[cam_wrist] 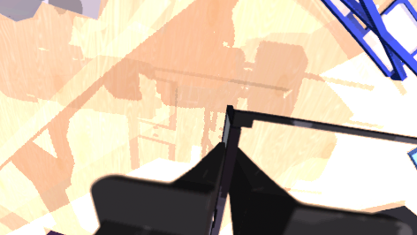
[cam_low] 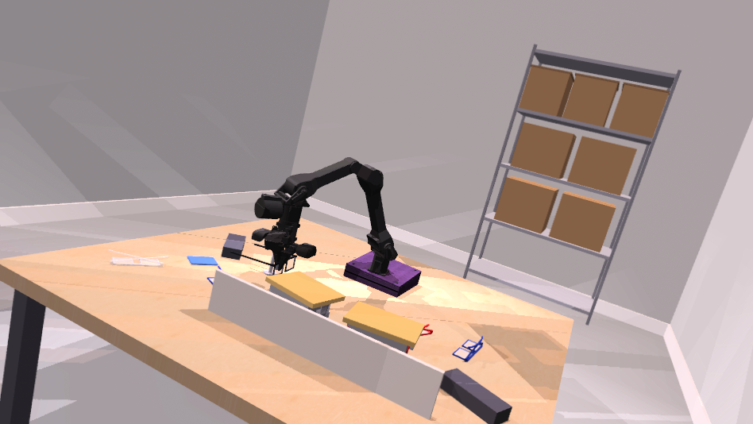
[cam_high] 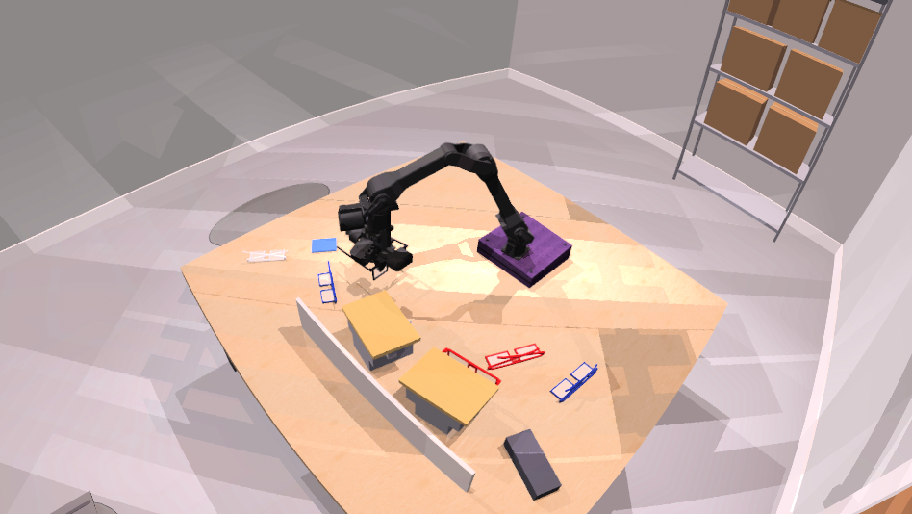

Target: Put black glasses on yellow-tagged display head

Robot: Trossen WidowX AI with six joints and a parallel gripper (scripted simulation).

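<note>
Now: gripper tip 100 mm past the post, 70 mm to the left of it and 30 mm above it. Round my gripper tip: blue card 250 mm to the right, 60 mm below, 10 mm behind; wall panel 300 mm ahead, 250 mm to the left.
</note>
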